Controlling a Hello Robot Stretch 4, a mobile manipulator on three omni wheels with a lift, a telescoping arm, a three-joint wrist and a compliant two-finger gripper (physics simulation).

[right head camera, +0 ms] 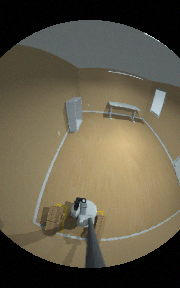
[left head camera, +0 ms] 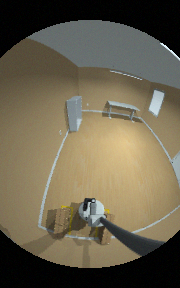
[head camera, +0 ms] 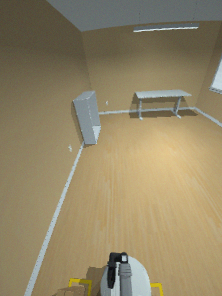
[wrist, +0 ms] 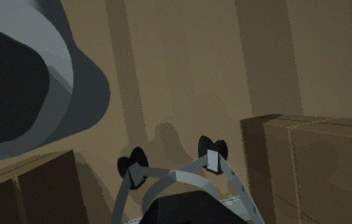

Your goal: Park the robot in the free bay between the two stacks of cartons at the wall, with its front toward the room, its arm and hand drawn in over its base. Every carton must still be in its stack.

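Frame: origin at the robot's base, x ahead, y left, z up, level; metres.
Seen in the pictures: gripper, fingertip midpoint: (right head camera: 72,218) (left head camera: 82,219) (wrist: 172,153).
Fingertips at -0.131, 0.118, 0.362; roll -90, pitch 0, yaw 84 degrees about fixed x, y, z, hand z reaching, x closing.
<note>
Offsets run from my fingertips to a thing's top centre, as dx, dy, dz.
The robot's pale round base (head camera: 142,280) (left head camera: 101,209) (right head camera: 92,211) stands between the two carton stacks. Its front faces the room and shows slightly beyond the yellow tape's front ends. The left stack @[-0.015, +0.320, -0.029] (left head camera: 61,220) (right head camera: 54,217) (wrist: 37,187) and the right stack (left head camera: 106,233) (right head camera: 101,226) (wrist: 310,167) look upright; their lower parts are partly hidden. In the wrist view, my gripper (wrist: 172,153) is open and empty, with wall behind it and a stack on either side. The arm and folded hand appear drawn in over the base.
Yellow tape @[-0.138, +0.323, -0.389] (head camera: 80,280) (left head camera: 71,220) (right head camera: 65,219) marks the bay's sides. The back wall's white baseboard (left head camera: 82,238) (right head camera: 120,240) runs behind the stacks. A grey shelf unit (head camera: 85,122) (left head camera: 72,115) (right head camera: 72,115) stands along the left wall. A table (head camera: 162,93) (left head camera: 122,105) (right head camera: 124,106) stands far across the room.
</note>
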